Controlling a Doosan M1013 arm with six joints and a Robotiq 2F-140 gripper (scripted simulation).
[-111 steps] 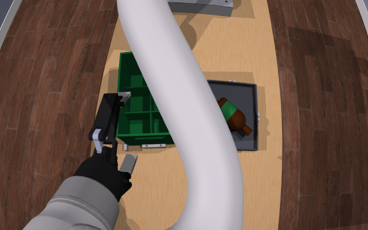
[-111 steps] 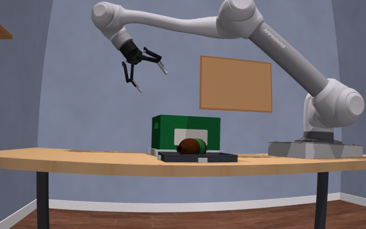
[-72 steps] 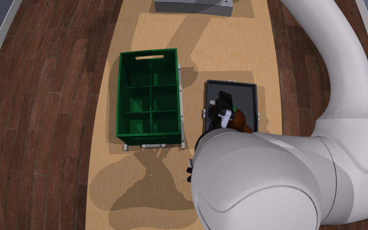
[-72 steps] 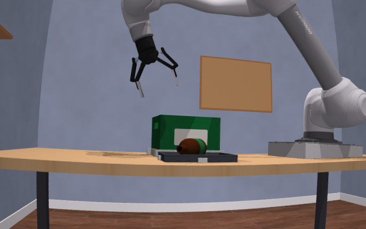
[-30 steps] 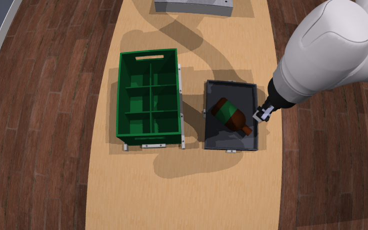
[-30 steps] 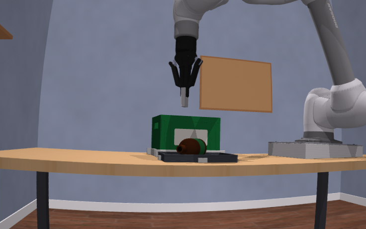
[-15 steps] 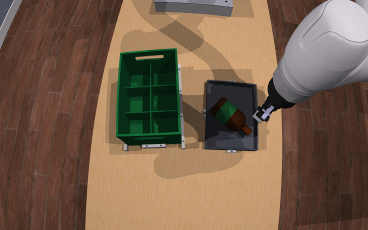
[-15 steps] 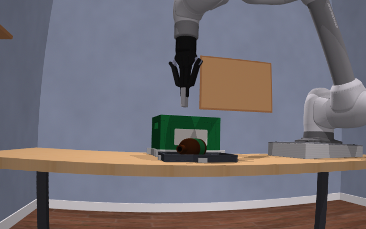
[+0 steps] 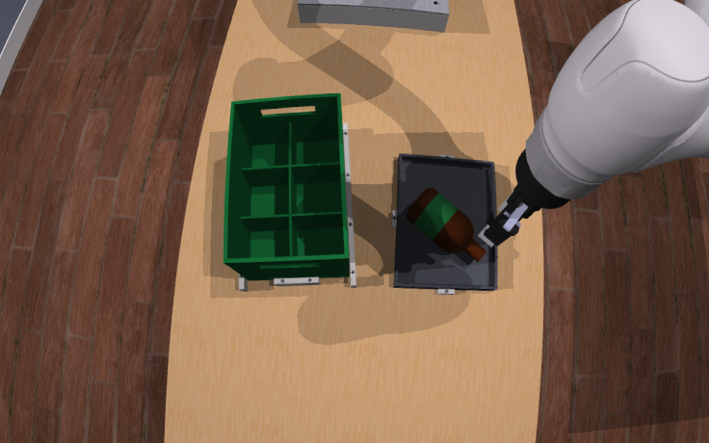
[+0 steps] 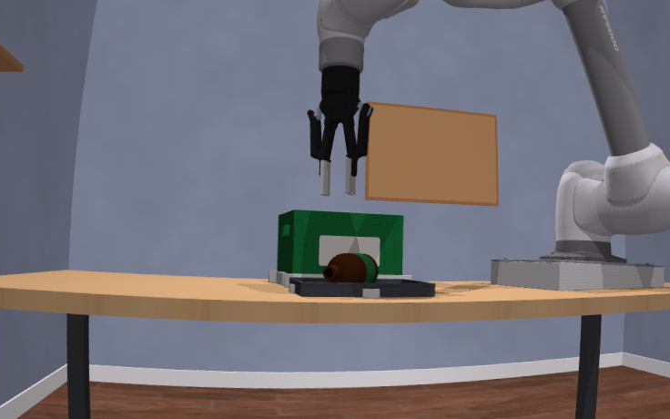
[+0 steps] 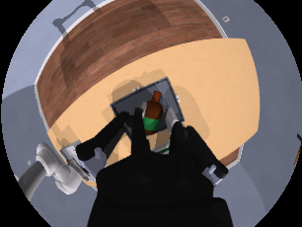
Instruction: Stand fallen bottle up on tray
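My gripper is now 3 cm past the brown bottle, 4 cm to the left of it and 18 cm above it. Round my hand: dark tray: 6 cm behind, 4 cm to the right, 21 cm below; green crate: 9 cm behind, 32 cm to the right, 14 cm below.
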